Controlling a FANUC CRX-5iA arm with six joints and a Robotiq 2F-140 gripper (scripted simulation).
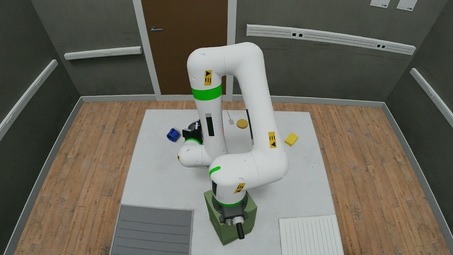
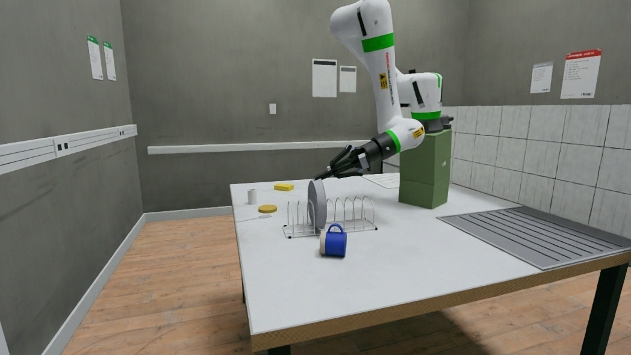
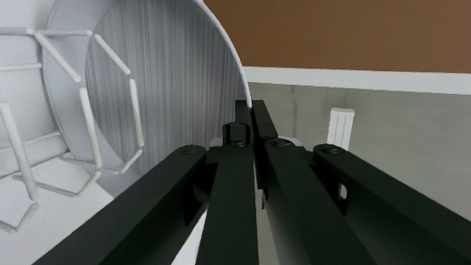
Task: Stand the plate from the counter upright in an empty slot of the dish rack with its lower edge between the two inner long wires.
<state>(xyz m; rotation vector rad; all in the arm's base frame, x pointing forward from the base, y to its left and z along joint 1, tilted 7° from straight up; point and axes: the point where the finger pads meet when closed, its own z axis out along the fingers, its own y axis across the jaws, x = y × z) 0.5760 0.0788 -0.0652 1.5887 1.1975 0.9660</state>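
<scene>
My gripper is now 3 cm short of the grey plate, 1 cm to the left of it and 10 cm above it. Round my hand: yellow disc: 11 cm ahead, 30 cm to the right, 19 cm below; white cup: 15 cm ahead, 43 cm to the right, 18 cm below; grey ribbed mat: 67 cm behind, 37 cm to the left, 20 cm below.
</scene>
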